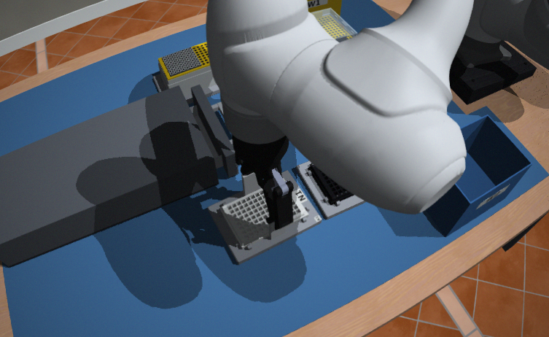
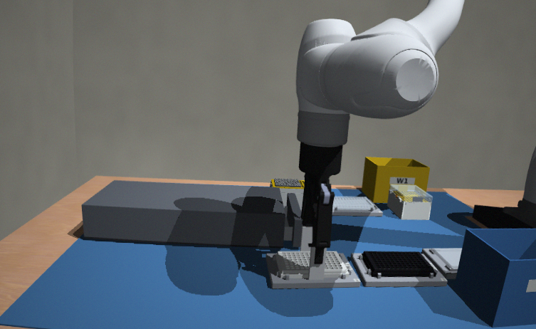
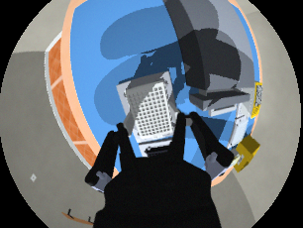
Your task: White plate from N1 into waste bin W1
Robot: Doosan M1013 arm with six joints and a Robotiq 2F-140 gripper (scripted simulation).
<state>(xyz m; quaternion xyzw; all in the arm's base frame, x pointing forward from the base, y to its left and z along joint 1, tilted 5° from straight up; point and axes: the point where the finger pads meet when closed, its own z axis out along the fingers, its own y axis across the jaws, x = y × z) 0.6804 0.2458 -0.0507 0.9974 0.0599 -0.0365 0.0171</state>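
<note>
The work nest N1 is 3 cm below my hand. Also, from my hand: white plate (2 cm below); then black plate (18 cm behind, 2 cm to the right, 2 cm below); then long grey drawer unit (20 cm ahead, 18 cm to the right).
</note>
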